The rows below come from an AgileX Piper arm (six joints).
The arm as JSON. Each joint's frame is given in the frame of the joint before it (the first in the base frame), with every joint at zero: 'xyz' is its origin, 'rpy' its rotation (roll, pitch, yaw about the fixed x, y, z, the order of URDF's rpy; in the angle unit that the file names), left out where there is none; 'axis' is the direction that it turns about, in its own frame. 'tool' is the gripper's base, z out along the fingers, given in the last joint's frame.
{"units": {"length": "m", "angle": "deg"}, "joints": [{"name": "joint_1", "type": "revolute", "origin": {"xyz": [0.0, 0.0, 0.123]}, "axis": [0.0, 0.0, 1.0]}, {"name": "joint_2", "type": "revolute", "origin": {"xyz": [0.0, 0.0, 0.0]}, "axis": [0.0, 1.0, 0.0]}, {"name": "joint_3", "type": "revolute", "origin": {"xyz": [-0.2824, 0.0, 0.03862]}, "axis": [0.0, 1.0, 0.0]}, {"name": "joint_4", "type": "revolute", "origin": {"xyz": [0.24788, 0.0, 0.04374]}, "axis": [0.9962, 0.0, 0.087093]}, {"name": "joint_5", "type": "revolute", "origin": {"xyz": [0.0, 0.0, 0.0]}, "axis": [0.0, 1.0, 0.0]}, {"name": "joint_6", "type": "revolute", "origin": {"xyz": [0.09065, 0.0, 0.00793]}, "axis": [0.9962, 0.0, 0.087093]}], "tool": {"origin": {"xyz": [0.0, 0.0, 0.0], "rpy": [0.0, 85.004, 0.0]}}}
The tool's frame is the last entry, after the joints.
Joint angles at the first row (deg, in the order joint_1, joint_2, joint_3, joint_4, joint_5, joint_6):
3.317 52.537 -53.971 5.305 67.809 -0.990
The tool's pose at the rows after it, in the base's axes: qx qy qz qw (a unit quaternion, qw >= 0); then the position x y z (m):
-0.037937, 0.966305, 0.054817, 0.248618, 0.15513, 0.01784, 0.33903
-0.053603, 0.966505, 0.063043, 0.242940, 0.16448, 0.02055, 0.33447
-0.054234, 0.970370, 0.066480, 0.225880, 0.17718, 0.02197, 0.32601
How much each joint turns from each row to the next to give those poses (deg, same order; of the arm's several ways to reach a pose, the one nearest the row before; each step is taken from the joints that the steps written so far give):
0.002 1.232 0.002 0.777 -1.509 -1.198
-0.002 2.071 -0.003 1.581 -1.276 -2.343
0.002 3.111 0.002 0.547 -1.069 -0.448

